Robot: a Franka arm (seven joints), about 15 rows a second.
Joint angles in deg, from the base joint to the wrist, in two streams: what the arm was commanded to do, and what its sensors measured. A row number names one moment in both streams.
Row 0, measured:
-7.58 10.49 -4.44 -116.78 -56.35 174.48 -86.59
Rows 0 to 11, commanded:
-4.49 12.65 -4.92 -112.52 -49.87 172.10 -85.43
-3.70 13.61 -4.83 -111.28 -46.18 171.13 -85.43
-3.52 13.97 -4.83 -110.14 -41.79 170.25 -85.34
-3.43 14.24 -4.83 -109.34 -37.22 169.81 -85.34
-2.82 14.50 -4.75 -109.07 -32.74 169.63 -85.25
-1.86 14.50 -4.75 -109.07 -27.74 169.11 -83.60
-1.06 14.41 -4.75 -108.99 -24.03 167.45 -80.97
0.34 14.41 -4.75 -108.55 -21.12 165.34 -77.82
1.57 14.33 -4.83 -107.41 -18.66 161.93 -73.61
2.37 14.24 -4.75 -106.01 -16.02 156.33 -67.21
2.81 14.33 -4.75 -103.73 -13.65 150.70 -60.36
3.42 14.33 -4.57 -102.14 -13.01 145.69 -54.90
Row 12, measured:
2.04 13.69 -4.39 -106.55 -15.99 154.41 -64.66
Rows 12 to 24, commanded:
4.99 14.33 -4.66 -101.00 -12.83 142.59 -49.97
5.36 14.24 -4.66 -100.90 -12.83 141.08 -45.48
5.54 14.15 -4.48 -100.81 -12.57 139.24 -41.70
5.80 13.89 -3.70 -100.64 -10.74 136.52 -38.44
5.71 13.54 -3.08 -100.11 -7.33 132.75 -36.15
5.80 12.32 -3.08 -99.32 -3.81 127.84 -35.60
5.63 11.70 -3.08 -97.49 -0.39 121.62 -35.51
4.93 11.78 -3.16 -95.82 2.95 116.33 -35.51
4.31 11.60 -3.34 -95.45 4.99 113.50 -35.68
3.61 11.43 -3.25 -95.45 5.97 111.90 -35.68
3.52 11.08 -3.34 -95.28 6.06 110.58 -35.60
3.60 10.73 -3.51 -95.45 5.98 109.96 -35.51
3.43 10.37 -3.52 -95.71 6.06 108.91 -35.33
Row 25, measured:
3.99 11.01 -3.87 -95.72 4.65 111.60 -36.31
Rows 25 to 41, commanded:
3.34 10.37 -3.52 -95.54 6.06 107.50 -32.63
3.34 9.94 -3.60 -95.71 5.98 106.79 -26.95
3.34 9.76 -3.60 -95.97 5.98 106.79 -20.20
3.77 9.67 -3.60 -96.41 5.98 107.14 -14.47
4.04 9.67 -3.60 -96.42 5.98 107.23 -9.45
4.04 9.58 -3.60 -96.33 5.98 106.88 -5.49
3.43 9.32 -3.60 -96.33 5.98 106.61 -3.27
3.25 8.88 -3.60 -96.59 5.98 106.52 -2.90
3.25 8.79 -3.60 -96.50 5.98 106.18 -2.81
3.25 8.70 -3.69 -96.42 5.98 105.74 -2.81
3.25 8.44 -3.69 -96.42 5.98 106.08 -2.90
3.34 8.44 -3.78 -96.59 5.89 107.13 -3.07
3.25 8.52 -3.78 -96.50 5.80 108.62 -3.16
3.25 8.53 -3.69 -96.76 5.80 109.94 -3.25
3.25 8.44 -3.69 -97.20 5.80 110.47 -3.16
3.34 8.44 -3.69 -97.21 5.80 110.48 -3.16
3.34 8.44 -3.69 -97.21 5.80 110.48 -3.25
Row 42, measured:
3.79 9.45 -4.14 -95.76 5.00 109.10 -3.68
